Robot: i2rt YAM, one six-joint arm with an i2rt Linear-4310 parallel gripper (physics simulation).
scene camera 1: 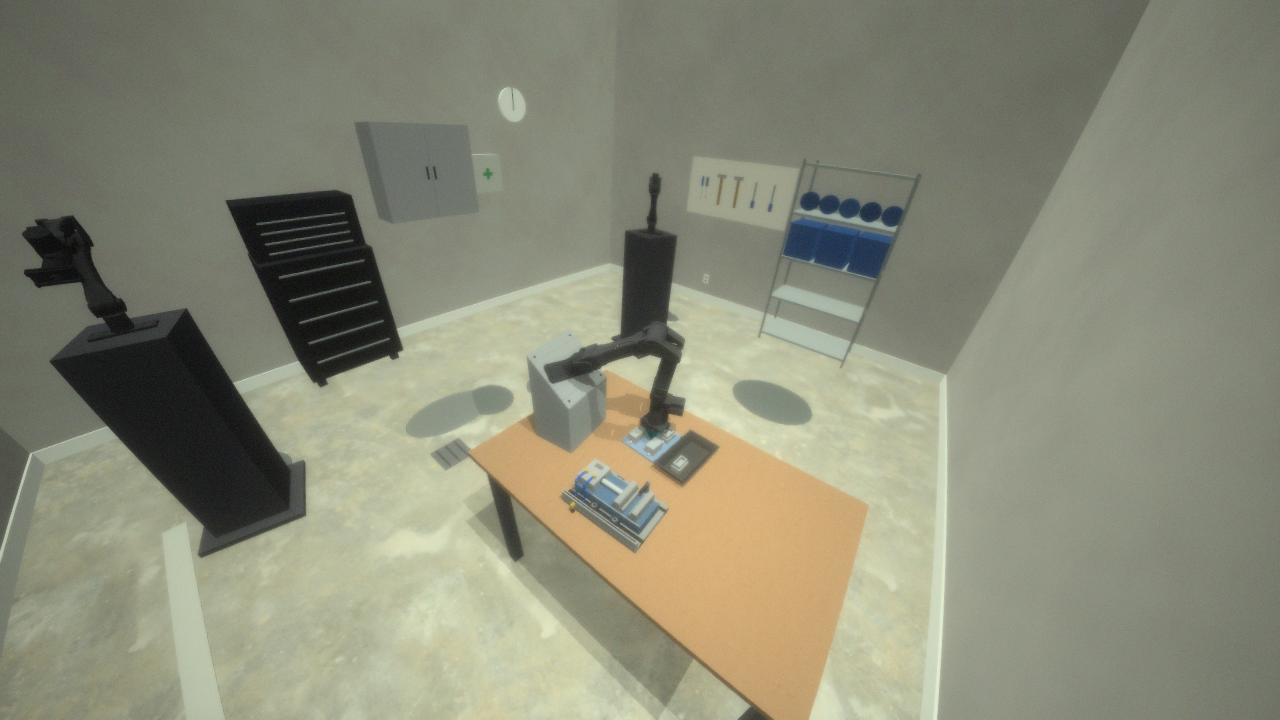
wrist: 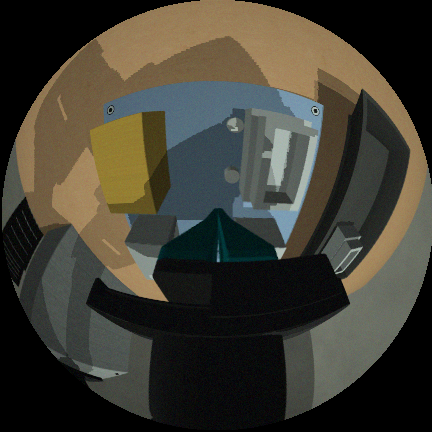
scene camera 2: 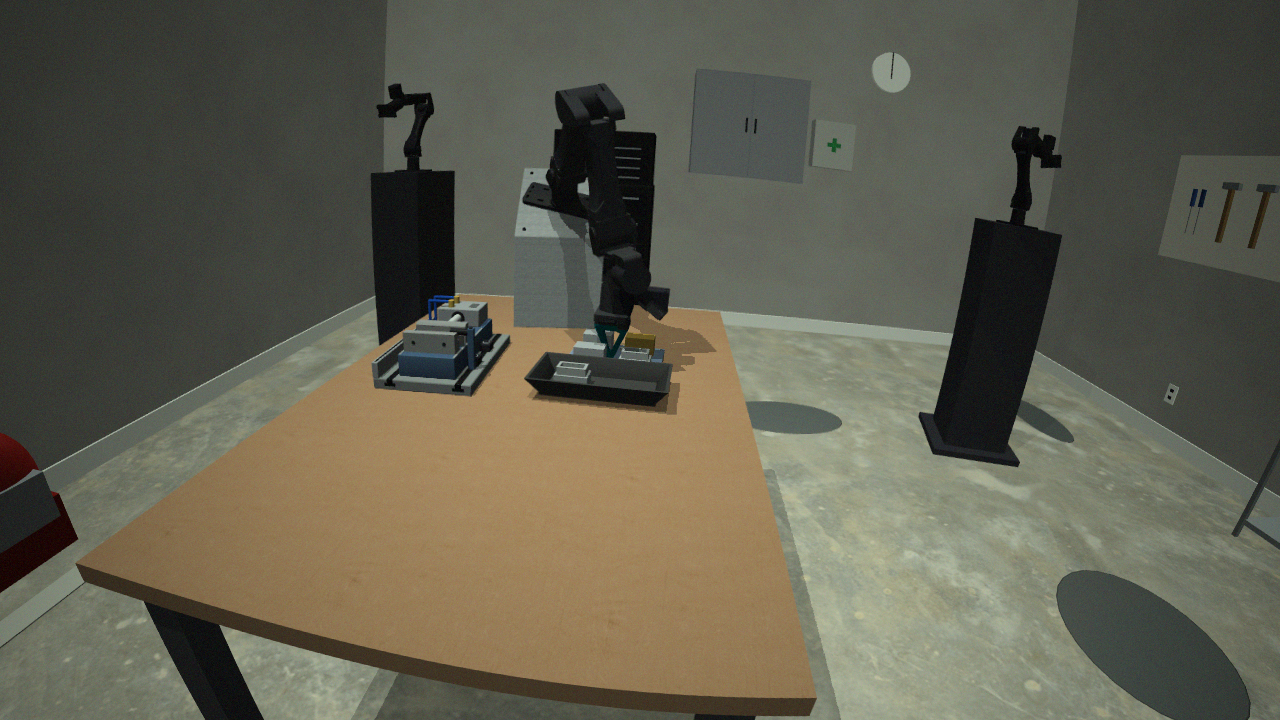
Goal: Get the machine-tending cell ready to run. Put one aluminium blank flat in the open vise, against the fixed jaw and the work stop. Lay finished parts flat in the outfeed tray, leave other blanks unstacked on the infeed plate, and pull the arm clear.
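Where they show: gripper, between the fingertips: (scene camera 1: pixel 652 440) (wrist: pixel 217 214) (scene camera 2: pixel 609 357); arm's base, origin of its link: (scene camera 1: pixel 569 368) (scene camera 2: pixel 564 202).
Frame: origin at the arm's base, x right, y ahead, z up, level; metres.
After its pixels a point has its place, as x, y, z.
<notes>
My gripper (scene camera 1: pixel 654 434) {-0.224, 0.250, -0.285} (scene camera 2: pixel 611 354) {-0.224, 0.250, -0.285} (wrist: pixel 217 214) {-0.224, 0.250, -0.285} is shut with nothing between its teal fingertips, low over the blue infeed plate (scene camera 2: pixel 659 355) {-0.310, 0.184, -0.288} (wrist: pixel 210 95) {-0.314, 0.225, -0.287}. On the plate are a yellow block (scene camera 2: pixel 640 341) {-0.272, 0.202, -0.258} (wrist: pixel 120 160) {-0.273, 0.186, -0.252}, a pale pocketed part (wrist: pixel 254 160) {-0.281, 0.258, -0.264} and two plain grey blocks (wrist: pixel 155 227) {-0.210, 0.200, -0.270} (wrist: pixel 260 229) {-0.226, 0.285, -0.272}, partly hidden by the fingers in the wrist view. Another pocketed part (scene camera 1: pixel 680 462) {-0.219, 0.412, -0.263} (scene camera 2: pixel 571 370) {-0.216, 0.429, -0.253} (wrist: pixel 340 242) {-0.229, 0.392, -0.265} lies in the dark outfeed tray (scene camera 2: pixel 599 389) {-0.283, 0.467, -0.261} (wrist: pixel 345 185) {-0.290, 0.332, -0.259}. The vise (scene camera 1: pixel 617 497) {0.087, 0.437, -0.199} (scene camera 2: pixel 434 363) {0.009, 0.521, -0.247} stands apart; I cannot tell whether a blank is between its jaws.
A tall grey slant-topped housing (scene camera 1: pixel 563 407) {0.080, 0.097, -0.079} (scene camera 2: pixel 550 282) {-0.010, 0.086, -0.184} (wrist: pixel 55 280) {-0.125, 0.039, -0.200} stands behind the vise and plate, close to the arm. The outfeed tray is beside the plate. All these stand on a wooden table (scene camera 1: pixel 742 555) {-0.139, 0.773, -0.296} (scene camera 2: pixel 483 510) {-0.262, 0.801, -0.296}. Blue hoses rise at the vise's far end.
</notes>
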